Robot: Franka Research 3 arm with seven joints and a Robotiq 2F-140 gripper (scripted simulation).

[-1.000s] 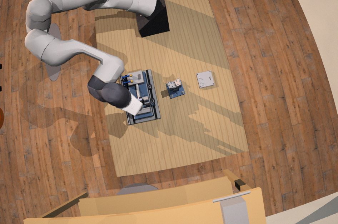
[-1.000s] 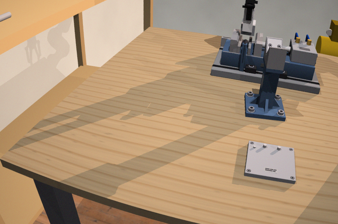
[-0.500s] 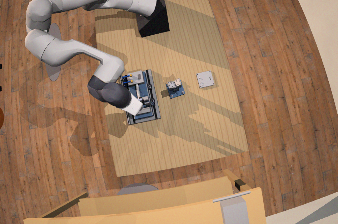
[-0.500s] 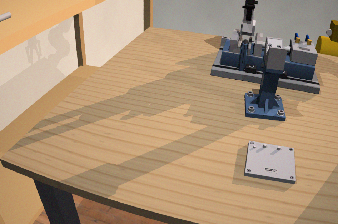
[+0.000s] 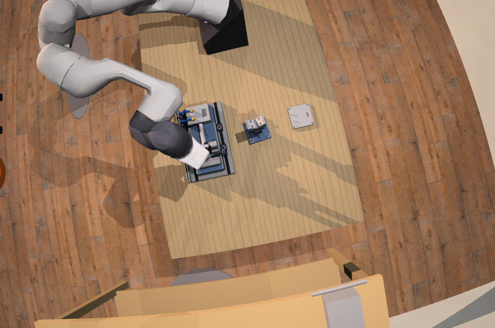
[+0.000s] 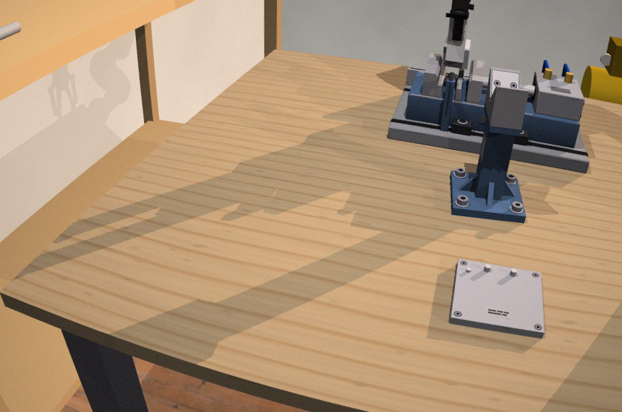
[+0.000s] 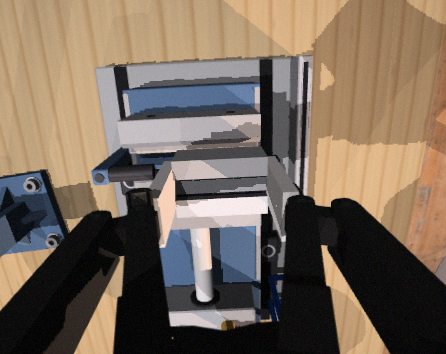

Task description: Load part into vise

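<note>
The fixed jaw is 3 cm ahead of my hand, 2 cm to the left of it and 6 cm below it. Round my hand: work stop (1 cm ahead, 7 cm to the left, 5 cm below); moving jaw (3 cm behind, 2 cm to the left, 6 cm below); part (2 cm below).
</note>
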